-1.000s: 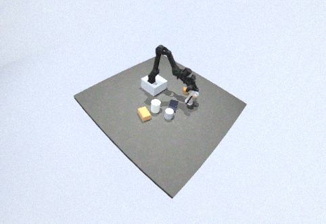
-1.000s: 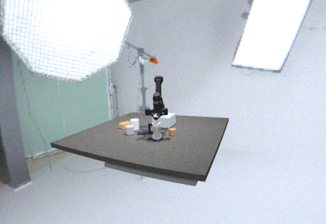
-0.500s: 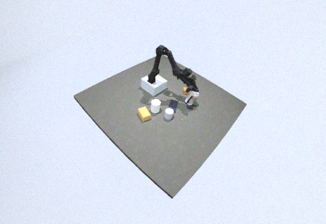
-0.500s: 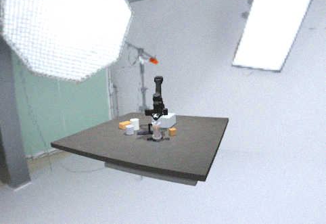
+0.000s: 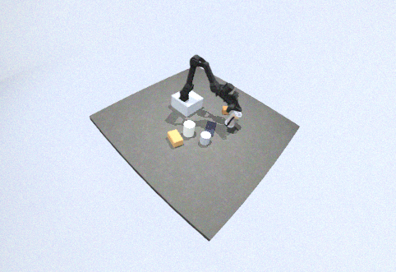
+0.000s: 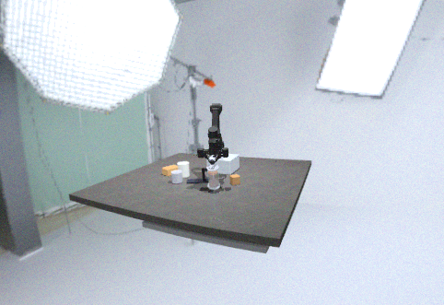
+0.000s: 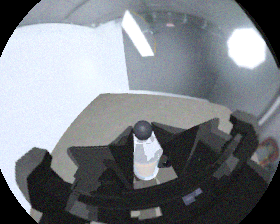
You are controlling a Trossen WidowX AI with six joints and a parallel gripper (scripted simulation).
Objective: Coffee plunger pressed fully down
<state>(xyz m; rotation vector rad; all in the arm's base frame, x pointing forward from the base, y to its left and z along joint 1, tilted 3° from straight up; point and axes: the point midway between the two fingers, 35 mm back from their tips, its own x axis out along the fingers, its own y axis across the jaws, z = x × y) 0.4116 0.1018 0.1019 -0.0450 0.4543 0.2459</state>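
Right now the coffee press is 8 cm below my gripper tip, 3 cm behind it and 2 cm to the right of it.
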